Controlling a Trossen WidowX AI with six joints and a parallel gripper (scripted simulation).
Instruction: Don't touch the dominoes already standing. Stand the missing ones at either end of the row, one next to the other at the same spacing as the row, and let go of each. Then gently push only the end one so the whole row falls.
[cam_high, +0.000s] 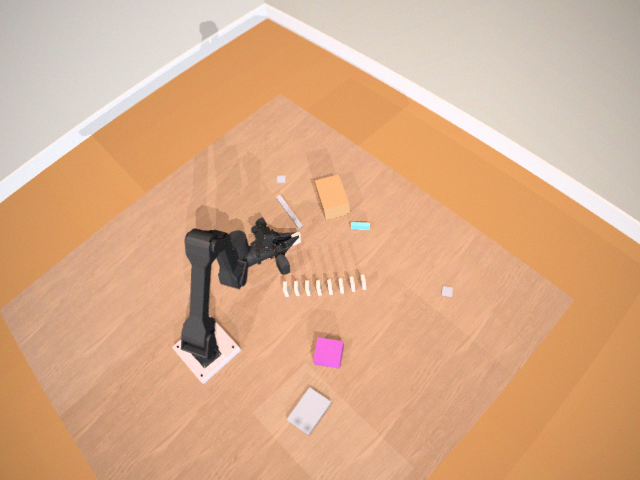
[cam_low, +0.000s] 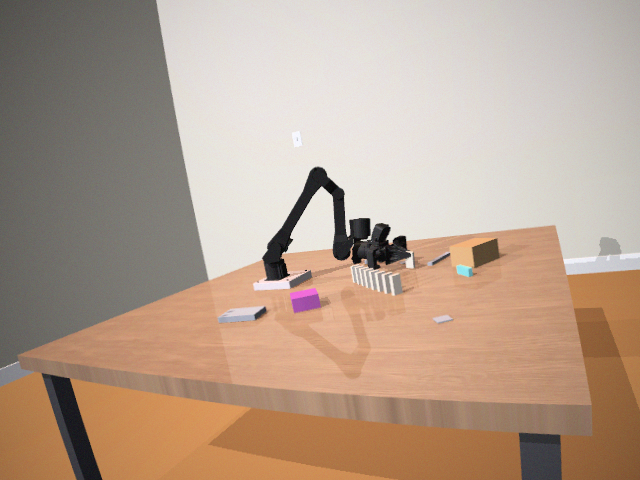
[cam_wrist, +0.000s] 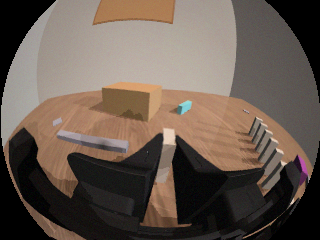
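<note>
Now: the orange box 180 mm ahead of my gripper tip, 40 mm to the left of it and 20 mm below it. Also, from my gripper tip: short grey bar: 200 mm behind, 170 mm to the left, 40 mm below; then teal block: 170 mm ahead, 90 mm to the right, 40 mm below; then long grey bar: 120 mm to the left, 50 mm ahead, 40 mm below.
</note>
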